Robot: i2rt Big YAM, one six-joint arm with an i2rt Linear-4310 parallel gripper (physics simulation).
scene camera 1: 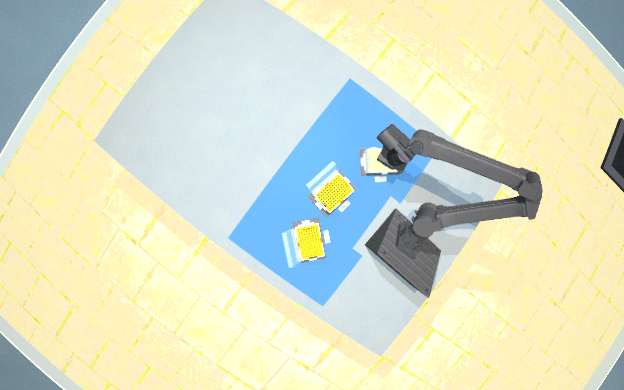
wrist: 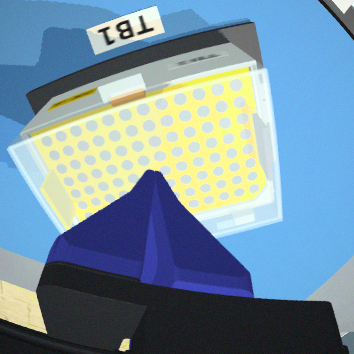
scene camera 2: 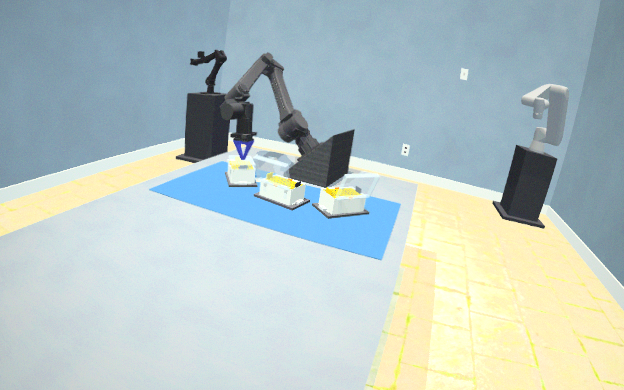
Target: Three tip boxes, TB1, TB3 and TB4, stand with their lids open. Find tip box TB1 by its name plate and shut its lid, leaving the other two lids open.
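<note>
Tip box TB1 stands at the end of the row, with its name plate readable upside down in the wrist view. Its clear lid lies over the yellow tip rack; whether it is fully down I cannot tell. My gripper is shut and empty, fingertips pointing down at or just above the lid. The arm hides it in scene camera 1. The middle box and the far box have open lids; their plates are too small to read.
The boxes stand on a blue mat. The middle box is near TB1, and its raised lid leans away from its name plate. The arm's dark wedge base stands beside the mat.
</note>
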